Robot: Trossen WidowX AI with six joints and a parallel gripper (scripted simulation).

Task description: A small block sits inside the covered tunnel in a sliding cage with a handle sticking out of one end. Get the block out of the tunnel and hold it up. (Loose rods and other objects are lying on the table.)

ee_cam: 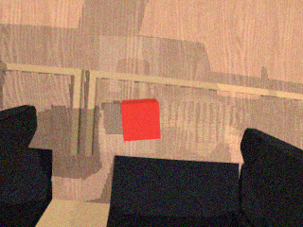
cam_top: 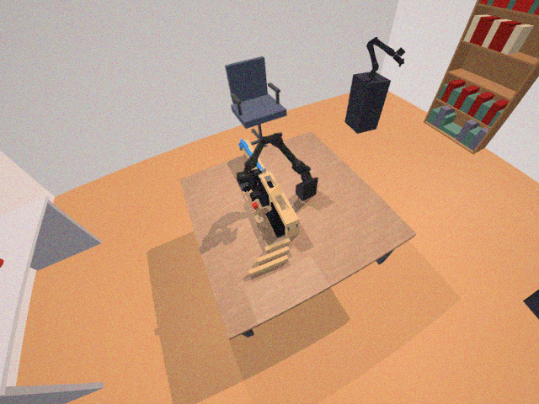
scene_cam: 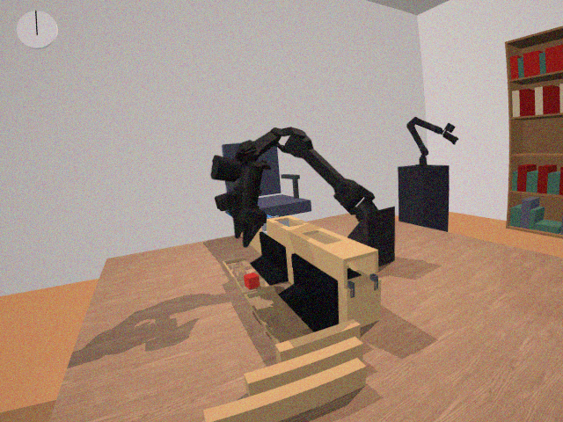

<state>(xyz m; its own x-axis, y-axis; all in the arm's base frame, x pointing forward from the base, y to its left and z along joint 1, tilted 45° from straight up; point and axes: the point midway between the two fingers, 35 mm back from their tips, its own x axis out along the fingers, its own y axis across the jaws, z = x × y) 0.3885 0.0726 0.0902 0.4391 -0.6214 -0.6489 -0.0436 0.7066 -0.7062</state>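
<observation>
Now: gripper tip 12 cm above the small red block, 2 cm past it and 1 cm to the left of it. From my gripper tip the other things lie so: tan covered tunnel 16 cm to the right, 12 cm behind, 7 cm below.
</observation>
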